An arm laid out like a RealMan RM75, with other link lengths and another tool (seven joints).
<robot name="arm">
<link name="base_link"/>
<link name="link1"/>
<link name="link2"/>
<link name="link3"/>
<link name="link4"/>
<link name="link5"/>
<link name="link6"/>
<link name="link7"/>
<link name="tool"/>
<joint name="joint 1" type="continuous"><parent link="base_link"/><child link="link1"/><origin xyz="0.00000 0.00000 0.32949" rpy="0.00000 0.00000 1.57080"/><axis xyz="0 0 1"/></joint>
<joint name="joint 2" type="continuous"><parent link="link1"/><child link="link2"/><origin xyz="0.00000 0.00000 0.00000" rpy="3.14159 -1.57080 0.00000"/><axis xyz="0 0 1"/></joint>
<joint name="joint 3" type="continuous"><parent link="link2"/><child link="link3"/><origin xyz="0.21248 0.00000 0.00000" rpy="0.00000 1.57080 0.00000"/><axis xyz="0 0 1"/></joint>
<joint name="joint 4" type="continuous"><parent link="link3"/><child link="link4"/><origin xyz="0.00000 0.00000 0.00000" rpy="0.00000 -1.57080 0.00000"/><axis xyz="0 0 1"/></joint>
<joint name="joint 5" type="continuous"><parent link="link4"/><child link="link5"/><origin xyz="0.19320 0.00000 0.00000" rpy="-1.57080 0.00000 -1.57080"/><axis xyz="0 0 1"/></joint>
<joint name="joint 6" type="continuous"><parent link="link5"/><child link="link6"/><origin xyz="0.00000 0.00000 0.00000" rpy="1.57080 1.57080 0.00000"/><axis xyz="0 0 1"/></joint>
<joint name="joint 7" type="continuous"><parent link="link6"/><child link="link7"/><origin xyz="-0.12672 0.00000 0.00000" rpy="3.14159 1.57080 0.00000"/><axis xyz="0 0 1"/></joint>
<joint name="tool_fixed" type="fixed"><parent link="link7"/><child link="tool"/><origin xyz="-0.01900 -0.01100 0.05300" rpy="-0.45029 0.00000 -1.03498"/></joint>
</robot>
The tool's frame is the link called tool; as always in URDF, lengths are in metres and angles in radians. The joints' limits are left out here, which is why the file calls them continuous.
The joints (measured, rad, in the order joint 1, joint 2, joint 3, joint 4, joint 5, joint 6, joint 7), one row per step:
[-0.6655 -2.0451 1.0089 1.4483 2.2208 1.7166 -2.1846]
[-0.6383 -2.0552 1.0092 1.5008 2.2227 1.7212 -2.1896]
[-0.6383 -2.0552 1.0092 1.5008 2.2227 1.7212 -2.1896]
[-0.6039 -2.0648 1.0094 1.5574 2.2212 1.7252 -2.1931]
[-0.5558 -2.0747 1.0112 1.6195 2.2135 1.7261 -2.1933]
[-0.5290 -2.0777 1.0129 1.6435 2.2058 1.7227 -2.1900]
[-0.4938 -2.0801 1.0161 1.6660 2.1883 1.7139 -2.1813]
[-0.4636 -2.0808 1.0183 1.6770 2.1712 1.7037 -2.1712]
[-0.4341 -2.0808 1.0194 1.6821 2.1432 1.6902 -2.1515]
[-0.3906 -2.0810 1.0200 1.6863 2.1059 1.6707 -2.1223]
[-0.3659 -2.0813 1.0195 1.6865 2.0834 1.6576 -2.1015]
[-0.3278 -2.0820 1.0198 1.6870 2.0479 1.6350 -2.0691]
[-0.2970 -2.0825 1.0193 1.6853 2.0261 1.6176 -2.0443]
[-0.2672 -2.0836 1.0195 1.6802 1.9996 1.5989 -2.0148]
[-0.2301 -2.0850 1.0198 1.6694 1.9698 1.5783 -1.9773]
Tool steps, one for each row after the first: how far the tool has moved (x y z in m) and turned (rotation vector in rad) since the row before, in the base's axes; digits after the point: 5 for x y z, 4 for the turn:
[-0.00046 -0.00342 0.00325 0.0228 0.0033 -0.0065]
[0.00000 0.00000 0.00000 0.0000 0.0000 0.0000]
[-0.00157 -0.00425 0.00392 0.0258 0.0024 -0.0051]
[-0.00358 -0.00578 0.00429 0.0295 0.0001 -0.0024]
[-0.00292 -0.00280 0.00180 0.0135 -0.0021 0.0010]
[-0.00371 -0.00343 0.00165 0.0146 -0.0084 -0.0005]
[-0.00402 -0.00260 0.00103 0.0108 -0.0094 0.0023]
[-0.00293 -0.00236 0.00087 0.0100 -0.0167 -0.0078]
[-0.00541 -0.00341 0.00125 0.0156 -0.0222 -0.0059]
[-0.00316 -0.00163 0.00081 0.0112 -0.0132 -0.0054]
[-0.00449 -0.00227 0.00135 0.0204 -0.0206 -0.0089]
[-0.00520 -0.00179 0.00108 0.0170 -0.0115 0.0002]
[-0.00451 -0.00171 0.00070 0.0169 -0.0147 -0.0044]
[-0.00693 -0.00264 0.00032 0.0181 -0.0158 -0.0004]

